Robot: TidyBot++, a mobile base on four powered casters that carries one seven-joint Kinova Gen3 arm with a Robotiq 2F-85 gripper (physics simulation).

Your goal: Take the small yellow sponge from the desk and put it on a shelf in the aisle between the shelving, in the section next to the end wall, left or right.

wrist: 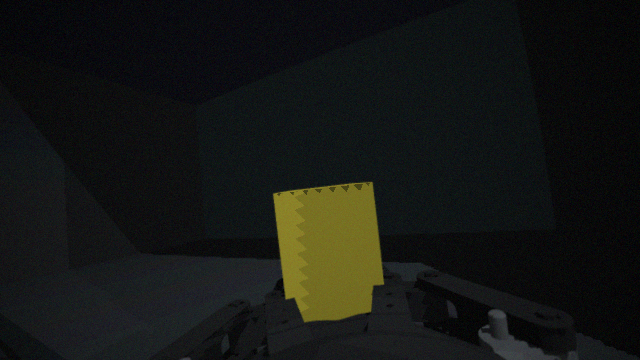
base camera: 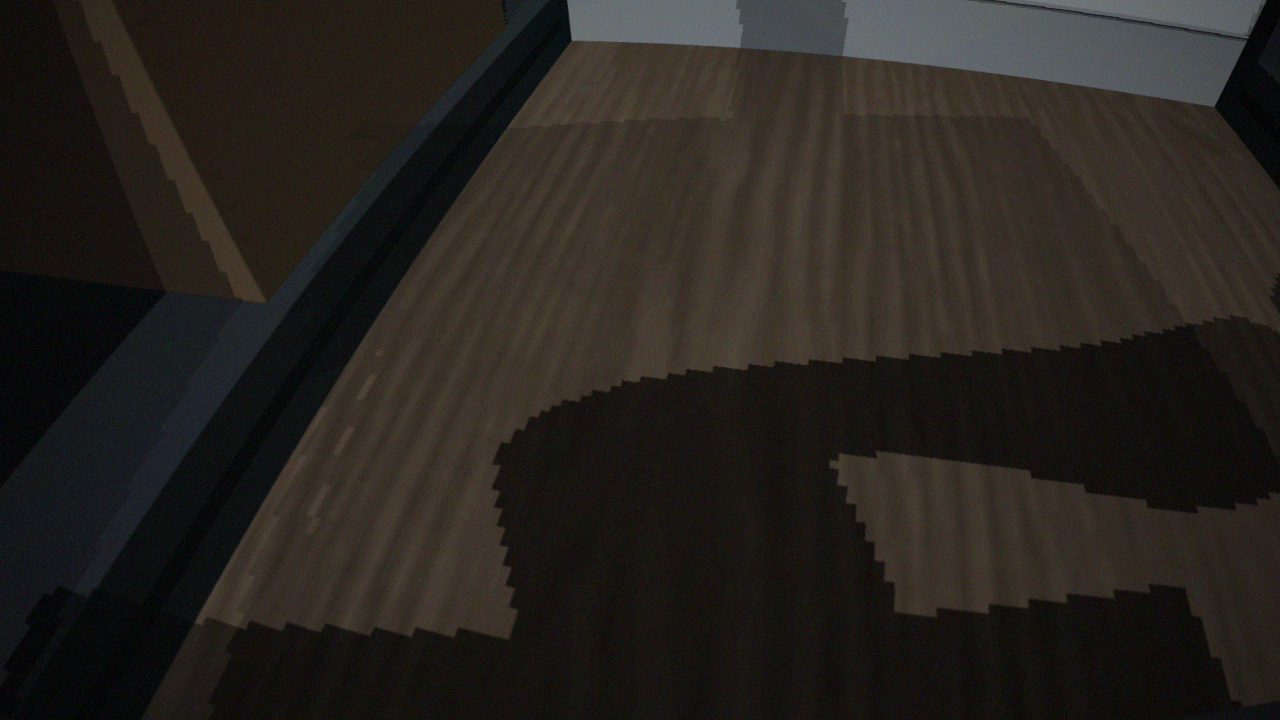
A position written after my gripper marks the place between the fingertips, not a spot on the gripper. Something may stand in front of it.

In view: my gripper point(wrist: 331, 277) and a small yellow sponge point(wrist: 328, 236).
The base camera view misses the small yellow sponge: it is out of frame.
